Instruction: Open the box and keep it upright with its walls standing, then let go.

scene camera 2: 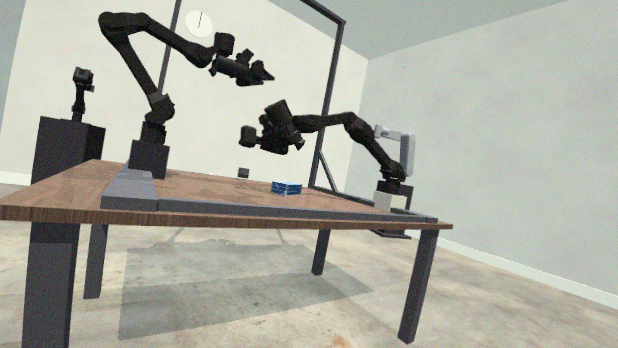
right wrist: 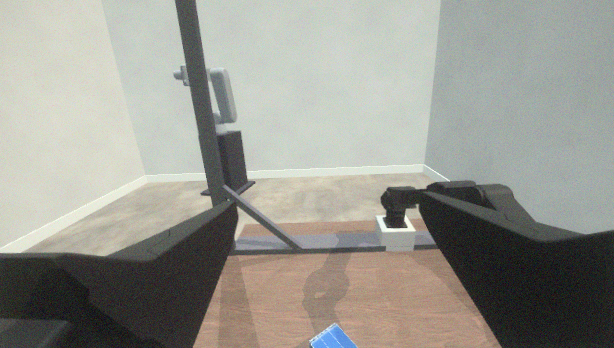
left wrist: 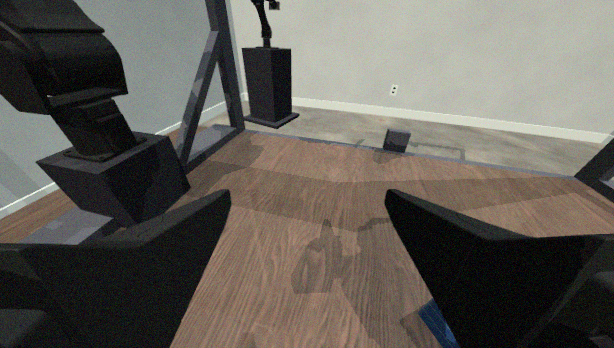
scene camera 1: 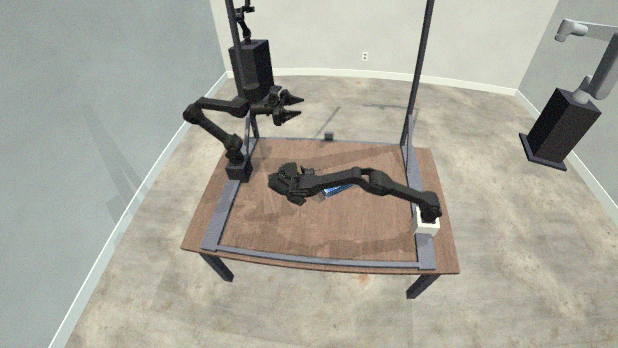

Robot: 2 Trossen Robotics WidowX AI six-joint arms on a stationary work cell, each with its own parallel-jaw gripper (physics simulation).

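Places are measured from the left arm's base along level axes (x ahead, y left, z up), in metres.
Pixels of known places: left gripper, fingertip midpoint: [left wrist: 309, 196]; right gripper, fingertip midpoint: [scene camera 2: 268, 81] [right wrist: 328, 205] [scene camera 1: 302, 106]; left arm's base, link origin: [scene camera 2: 390, 193] [right wrist: 394, 222] [scene camera 1: 428, 217]; right arm's base, link origin: [scene camera 2: 150, 142] [left wrist: 109, 147] [scene camera 1: 236, 161].
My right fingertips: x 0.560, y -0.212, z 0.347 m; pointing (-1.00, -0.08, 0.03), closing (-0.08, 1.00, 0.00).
Ahead of a thing's pixels: the offset from my right fingertips to its top centre. Level surfaces: height alone.
The box @(dx -0.147, dy +0.036, dz -0.377 m) [scene camera 1: 336, 191] [scene camera 2: 286, 188] is low and blue with thin white lines, and sits flat on the table. It looks closed. In scene camera 1 the left arm hides part of it; one corner shows at the bottom of the left wrist view [left wrist: 439, 326] and another part at the bottom of the right wrist view [right wrist: 334, 339]. My left gripper [scene camera 1: 299, 173] [scene camera 2: 273, 142] [left wrist: 309, 196] is open and empty, above the table, left of the box in scene camera 1. My right gripper [scene camera 1: 303, 106] [scene camera 2: 273, 78] [right wrist: 328, 205] is open and empty, higher up and farther back.
The wooden table @(dz -0.419 m) [scene camera 1: 370, 230] [scene camera 2: 220, 191] carries a dark metal frame [scene camera 1: 320, 260] with upright posts. A small dark block @(dx -0.063, dy -0.303, dz -0.362 m) [scene camera 1: 328, 136] [left wrist: 397, 140] stands at the back edge. The left arm rises from a white base [scene camera 1: 426, 226] [right wrist: 395, 235] and reaches over the box.
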